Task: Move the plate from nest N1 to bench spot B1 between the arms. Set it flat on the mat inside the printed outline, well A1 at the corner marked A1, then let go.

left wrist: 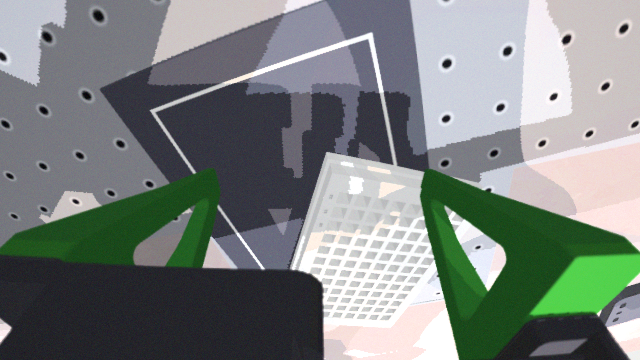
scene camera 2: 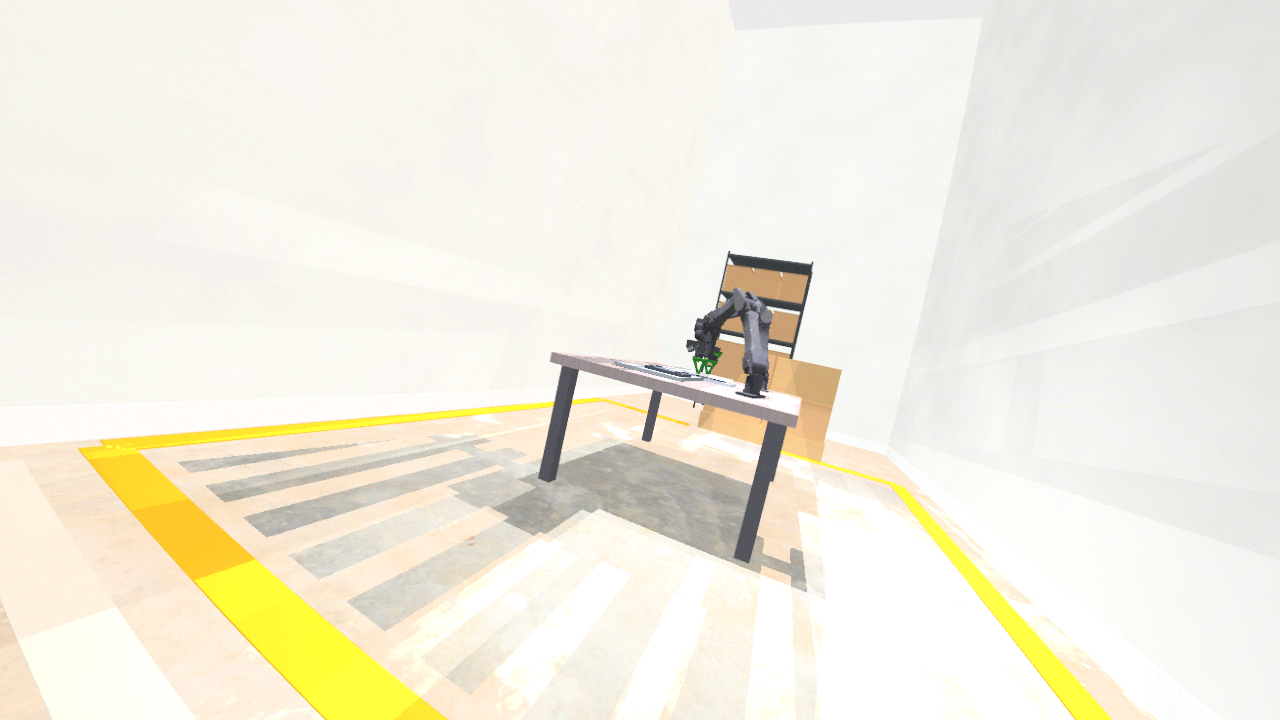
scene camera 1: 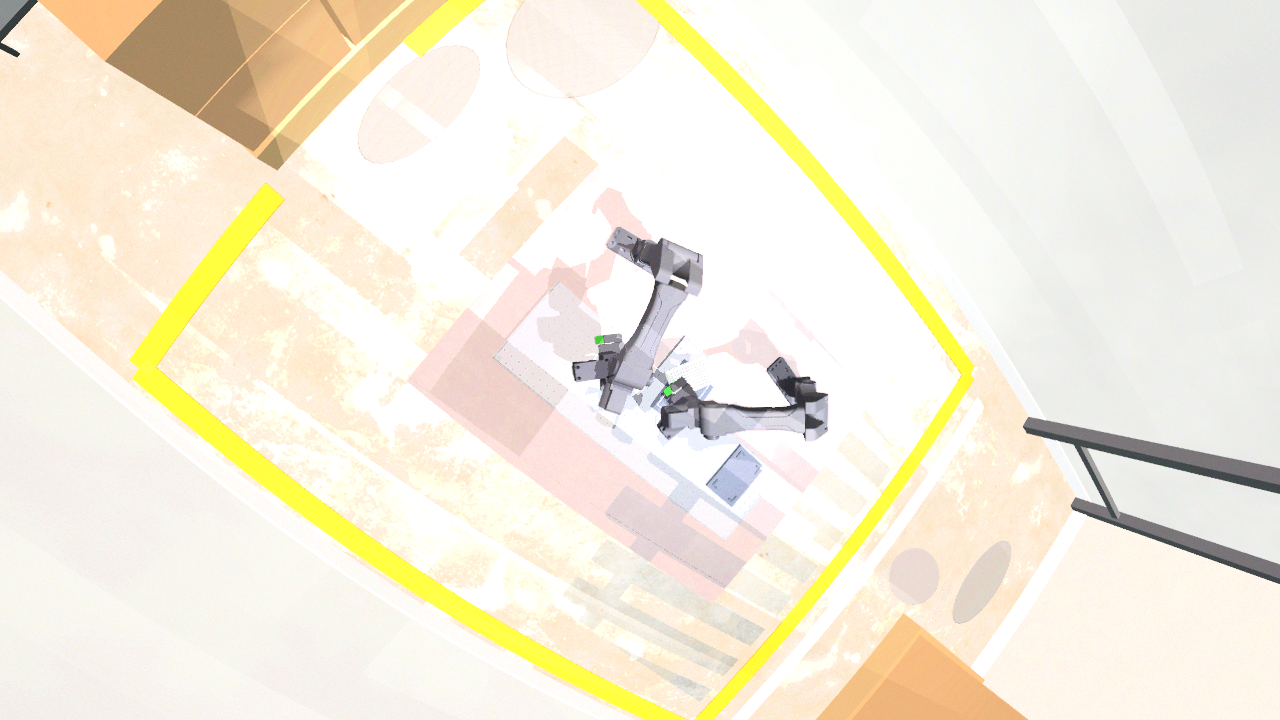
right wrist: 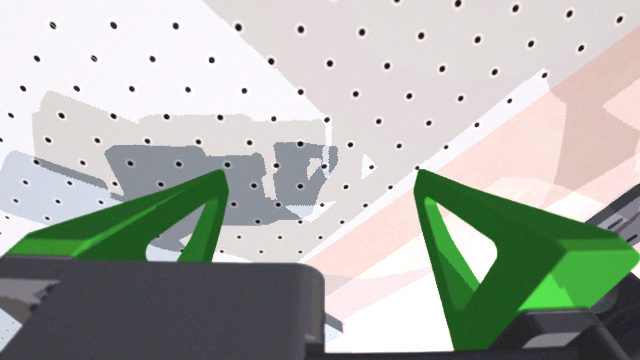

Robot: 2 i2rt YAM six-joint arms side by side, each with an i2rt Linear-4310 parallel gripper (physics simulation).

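Seen in the pictures: left gripper, between the fingertips: (left wrist: 319,180) (scene camera 2: 702,374) (scene camera 1: 678,398); right gripper, between the fingertips: (right wrist: 320,180); left arm's base, origin of its link: (scene camera 2: 750,396) (scene camera 1: 789,386); right arm's base, origin of its link: (scene camera 1: 641,254).
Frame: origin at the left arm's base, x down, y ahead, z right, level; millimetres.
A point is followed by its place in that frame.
Observation:
The white plate (scene camera 1: 687,371) @(x -28, y 238, z 279 mm) (left wrist: 372,245) @(x -28, y 263, z 262 mm) lies askew to the printed outline (left wrist: 384,105) @(x -15, y 337, z 267 mm), overlapping its near part and reaching past the dark mat (left wrist: 235,145) @(x -15, y 324, z 199 mm) in the left wrist view. Whether it is fully flat, and which corner is A1, I cannot tell. My left gripper (left wrist: 319,180) @(x -25, y 308, z 236 mm) is open above the plate, holding nothing; its right fingertip overlaps the plate's edge in view, and contact is unclear. My right gripper (right wrist: 320,180) @(x -73, y 402, z 474 mm) is open and empty above the perforated board, left of the left gripper in scene camera 1.
A blue-grey nest tray (scene camera 1: 733,474) @(x -25, y 326, z -75 mm) stands below the left arm in scene camera 1. The perforated board (left wrist: 475,85) @(x -13, y 343, z 306 mm) (right wrist: 410,80) @(x -13, y 399, z 544 mm) surrounds the mat. The two arms' forward parts stand close together near the plate. The table (scene camera 2: 787,407) @(x 0, y -156, z -80 mm) stands inside yellow floor lines.

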